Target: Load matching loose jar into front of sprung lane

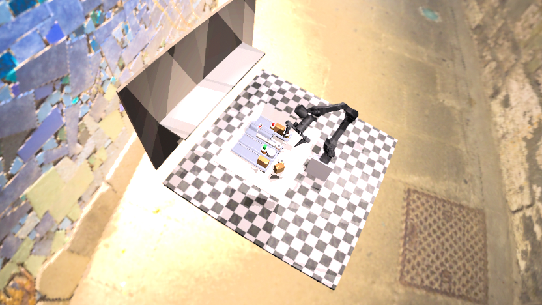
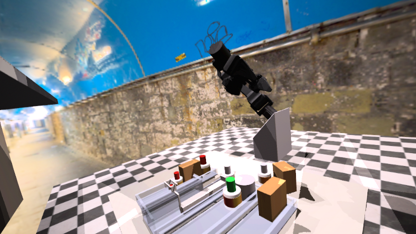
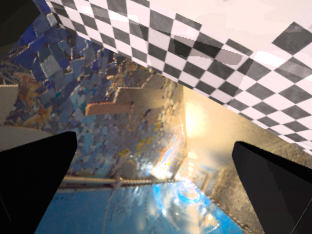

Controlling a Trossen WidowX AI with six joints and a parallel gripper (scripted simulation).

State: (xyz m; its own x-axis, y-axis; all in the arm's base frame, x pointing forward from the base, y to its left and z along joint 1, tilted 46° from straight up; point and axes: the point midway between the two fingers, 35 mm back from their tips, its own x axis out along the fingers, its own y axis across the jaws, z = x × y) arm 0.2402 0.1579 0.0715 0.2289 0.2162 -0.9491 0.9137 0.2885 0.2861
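My gripper tip is now 100 mm short of the grey cylinder, 30 mm to the left of it and 290 mm above it. Also, from my gripper tip: sprung lane (240 mm ahead, 140 mm to the right, 300 mm below).
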